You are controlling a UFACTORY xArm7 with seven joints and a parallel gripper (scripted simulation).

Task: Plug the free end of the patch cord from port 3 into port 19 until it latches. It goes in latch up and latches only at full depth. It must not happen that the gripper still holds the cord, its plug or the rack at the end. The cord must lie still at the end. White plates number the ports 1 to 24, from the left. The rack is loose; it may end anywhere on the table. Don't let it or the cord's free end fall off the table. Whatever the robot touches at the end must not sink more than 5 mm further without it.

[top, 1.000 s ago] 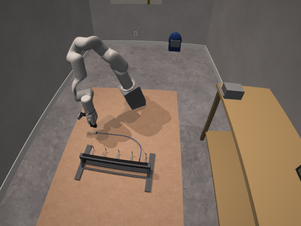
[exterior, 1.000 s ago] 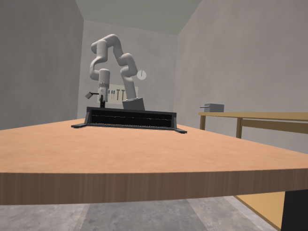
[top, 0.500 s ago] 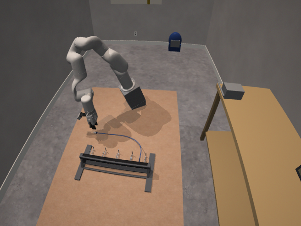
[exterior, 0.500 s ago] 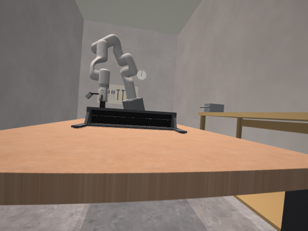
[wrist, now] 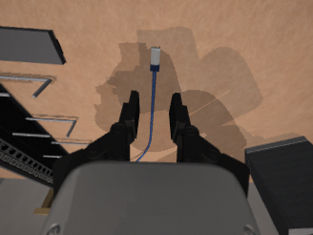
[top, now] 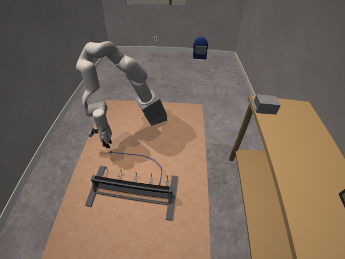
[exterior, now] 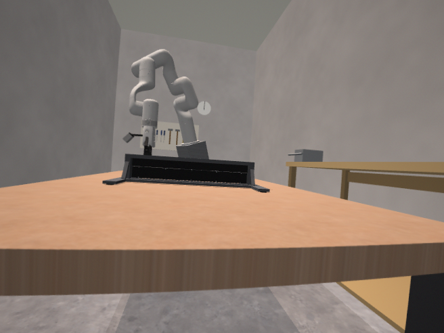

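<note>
Right now the cord end is 90 mm below my hand and 20 mm to the right of it.
</note>
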